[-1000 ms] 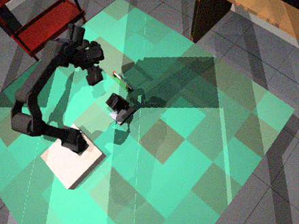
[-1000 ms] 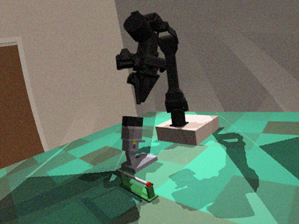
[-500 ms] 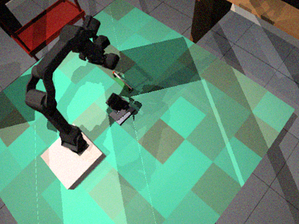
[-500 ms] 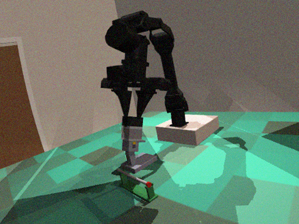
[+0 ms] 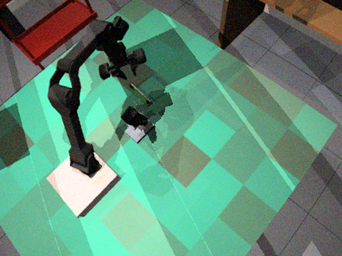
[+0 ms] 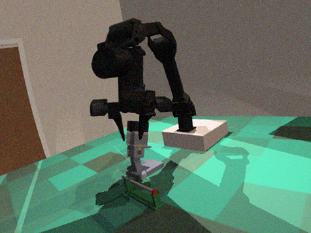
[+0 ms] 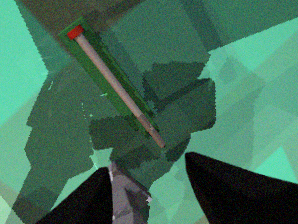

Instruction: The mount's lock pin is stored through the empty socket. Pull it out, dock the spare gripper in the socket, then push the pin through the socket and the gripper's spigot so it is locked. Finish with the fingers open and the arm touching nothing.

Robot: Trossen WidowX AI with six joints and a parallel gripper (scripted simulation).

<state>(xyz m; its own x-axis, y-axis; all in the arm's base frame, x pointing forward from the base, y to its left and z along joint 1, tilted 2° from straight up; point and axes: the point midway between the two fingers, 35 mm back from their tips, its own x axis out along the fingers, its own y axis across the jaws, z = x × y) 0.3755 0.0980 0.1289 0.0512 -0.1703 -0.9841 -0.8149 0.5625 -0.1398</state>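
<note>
Right now my gripper tip is 10 mm short of the green pin rest and 140 mm above it. Round my gripper tip: grey mount 110 mm behind, 110 mm to the right, 120 mm below; then spare gripper 120 mm behind, 120 mm to the right, 40 mm below.
</note>
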